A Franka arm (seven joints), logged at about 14 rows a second.
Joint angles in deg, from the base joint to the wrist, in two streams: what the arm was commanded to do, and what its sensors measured. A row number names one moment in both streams.
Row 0, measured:
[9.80, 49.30, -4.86, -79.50, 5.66, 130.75, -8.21]
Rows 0 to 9, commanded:
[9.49, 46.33, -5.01, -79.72, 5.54, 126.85, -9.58]
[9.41, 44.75, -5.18, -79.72, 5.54, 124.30, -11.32]
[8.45, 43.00, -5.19, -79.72, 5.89, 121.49, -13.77]
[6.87, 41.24, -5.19, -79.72, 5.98, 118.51, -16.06]
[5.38, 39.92, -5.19, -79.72, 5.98, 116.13, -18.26]
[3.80, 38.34, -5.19, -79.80, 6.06, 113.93, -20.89]
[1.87, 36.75, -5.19, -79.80, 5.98, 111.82, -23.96]
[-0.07, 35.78, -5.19, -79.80, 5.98, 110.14, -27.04]
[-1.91, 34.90, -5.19, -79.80, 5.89, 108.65, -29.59]
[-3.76, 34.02, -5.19, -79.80, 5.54, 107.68, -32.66]
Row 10, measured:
[-1.08, 36.40, -5.76, -78.42, 5.65, 109.64, -28.37]
